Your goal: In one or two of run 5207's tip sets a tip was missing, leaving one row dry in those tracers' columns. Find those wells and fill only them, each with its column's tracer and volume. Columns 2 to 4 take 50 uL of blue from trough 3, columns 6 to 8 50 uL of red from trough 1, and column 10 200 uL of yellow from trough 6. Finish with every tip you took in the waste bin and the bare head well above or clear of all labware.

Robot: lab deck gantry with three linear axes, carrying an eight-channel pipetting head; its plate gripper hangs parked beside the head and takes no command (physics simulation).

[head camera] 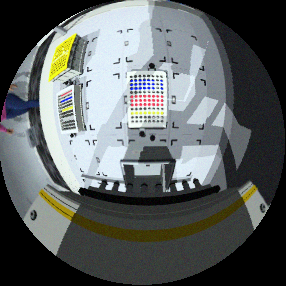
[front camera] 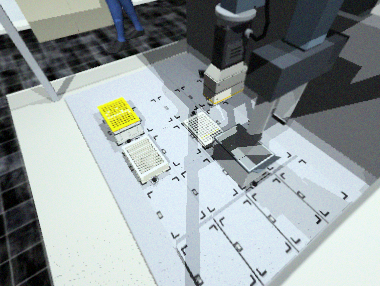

Labels:
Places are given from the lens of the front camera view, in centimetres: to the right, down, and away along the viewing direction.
tall side wall (front camera: pixel 330 114): 38, -8, 58

